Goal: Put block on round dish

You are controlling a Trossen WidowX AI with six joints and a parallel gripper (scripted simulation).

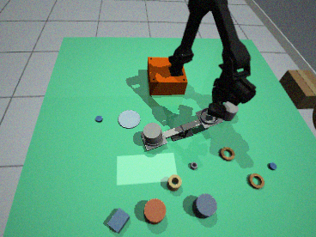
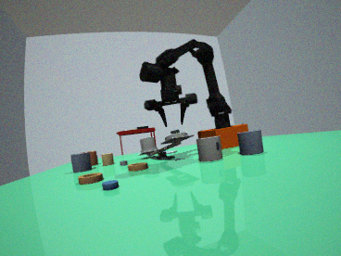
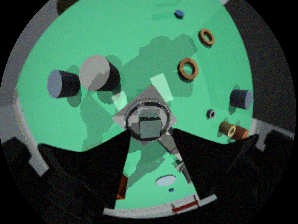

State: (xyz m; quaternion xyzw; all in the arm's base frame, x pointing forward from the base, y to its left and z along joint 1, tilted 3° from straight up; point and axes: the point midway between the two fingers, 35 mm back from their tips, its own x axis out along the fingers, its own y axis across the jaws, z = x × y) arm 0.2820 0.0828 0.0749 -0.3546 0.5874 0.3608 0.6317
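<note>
Now: gripper tip 9 cm past the round grey dish, 34 cm to the left of it and 12 cm above it. Also, from my gripper tip: orange cylinder: 34 cm ahead, 29 cm to the right, 8 cm below.
</note>
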